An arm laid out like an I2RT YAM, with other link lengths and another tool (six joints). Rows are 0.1 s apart.
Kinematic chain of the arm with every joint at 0, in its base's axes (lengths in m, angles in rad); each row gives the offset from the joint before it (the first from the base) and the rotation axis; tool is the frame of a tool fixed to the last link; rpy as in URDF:
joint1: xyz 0 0 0.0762 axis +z
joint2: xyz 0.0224 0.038 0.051 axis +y
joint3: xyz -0.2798 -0.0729 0 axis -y
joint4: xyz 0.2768 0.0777 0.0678 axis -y
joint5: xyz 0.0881 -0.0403 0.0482 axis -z
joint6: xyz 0.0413 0 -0.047 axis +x
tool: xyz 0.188 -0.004 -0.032 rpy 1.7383 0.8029 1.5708
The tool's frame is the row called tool.
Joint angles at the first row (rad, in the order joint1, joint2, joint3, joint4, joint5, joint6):
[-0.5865, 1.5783, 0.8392, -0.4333, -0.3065, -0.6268]
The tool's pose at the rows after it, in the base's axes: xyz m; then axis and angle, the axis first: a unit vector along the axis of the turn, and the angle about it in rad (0 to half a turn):
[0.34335, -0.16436, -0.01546, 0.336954, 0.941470, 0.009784, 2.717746]
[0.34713, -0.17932, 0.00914, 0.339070, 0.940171, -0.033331, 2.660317]
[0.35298, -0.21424, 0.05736, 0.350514, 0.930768, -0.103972, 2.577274]
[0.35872, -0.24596, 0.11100, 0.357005, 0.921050, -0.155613, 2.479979]
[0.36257, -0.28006, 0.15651, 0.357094, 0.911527, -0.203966, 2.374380]
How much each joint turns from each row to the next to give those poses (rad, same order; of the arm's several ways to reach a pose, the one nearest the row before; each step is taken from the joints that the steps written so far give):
[0.0260, -0.0499, -0.0146, 0.0035, 0.0340, 0.0130]
[0.0183, -0.0707, 0.0031, 0.0006, 0.0786, 0.0060]
[0.0030, -0.0723, 0.0602, -0.0245, 0.1214, -0.0078]
[-0.0215, -0.0571, 0.0678, -0.0090, 0.0616, -0.0331]
[-0.0444, -0.0349, 0.0353, 0.0559, 0.0229, -0.0599]

